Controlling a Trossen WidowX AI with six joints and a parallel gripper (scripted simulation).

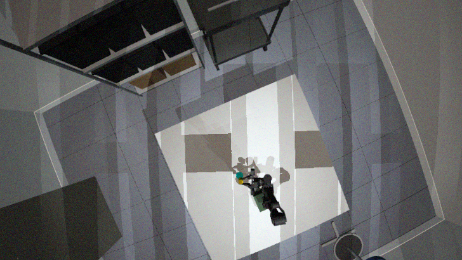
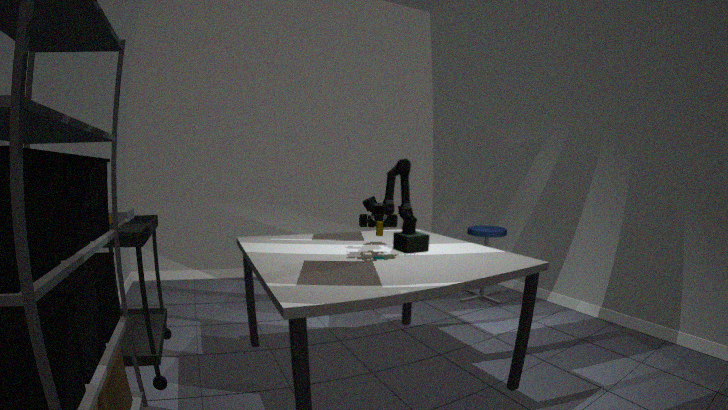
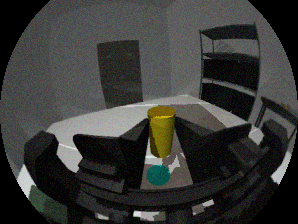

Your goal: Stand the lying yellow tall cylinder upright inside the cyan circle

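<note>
Now: the cyan circle 16 cm below my gripper tip. Also, from my gripper tip: yellow tall cylinder: 2 cm below.
</note>
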